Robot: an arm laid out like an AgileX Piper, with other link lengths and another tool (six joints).
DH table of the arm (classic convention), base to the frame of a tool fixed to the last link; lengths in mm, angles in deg. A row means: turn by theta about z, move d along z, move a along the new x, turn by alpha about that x. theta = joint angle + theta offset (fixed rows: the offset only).
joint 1: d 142.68; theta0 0; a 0; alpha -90
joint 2: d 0; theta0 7.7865; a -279.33; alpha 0
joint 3: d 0; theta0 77.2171; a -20.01; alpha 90
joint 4: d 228.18; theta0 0; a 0; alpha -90
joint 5: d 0; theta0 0; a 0; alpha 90
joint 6: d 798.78; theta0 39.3; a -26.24; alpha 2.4
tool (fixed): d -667.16; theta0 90; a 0; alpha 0
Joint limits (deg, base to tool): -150..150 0..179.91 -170..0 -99.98..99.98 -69.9..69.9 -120..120
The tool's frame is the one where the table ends.
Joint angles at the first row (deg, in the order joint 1, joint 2, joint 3, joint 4, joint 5, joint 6):
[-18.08, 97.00, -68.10, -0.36, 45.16, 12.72]
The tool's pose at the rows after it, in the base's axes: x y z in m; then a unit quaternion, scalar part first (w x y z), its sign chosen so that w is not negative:
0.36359 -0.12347 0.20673 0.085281 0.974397 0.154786 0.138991
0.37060 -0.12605 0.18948 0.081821 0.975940 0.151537 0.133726
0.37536 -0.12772 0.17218 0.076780 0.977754 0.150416 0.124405
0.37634 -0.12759 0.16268 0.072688 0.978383 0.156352 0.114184
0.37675 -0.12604 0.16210 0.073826 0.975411 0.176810 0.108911
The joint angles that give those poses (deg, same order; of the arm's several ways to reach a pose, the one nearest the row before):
[-18.08, 101.22, -68.14, 0.00, 41.27, 14.31]
[-18.08, 104.27, -68.17, 0.00, 38.96, 14.72]
[-18.08, 107.11, -68.17, 0.00, 37.35, 14.90]
[-18.08, 108.51, -68.17, 0.00, 37.23, 14.24]
[-18.08, 108.64, -68.40, 0.00, 37.83, 11.85]

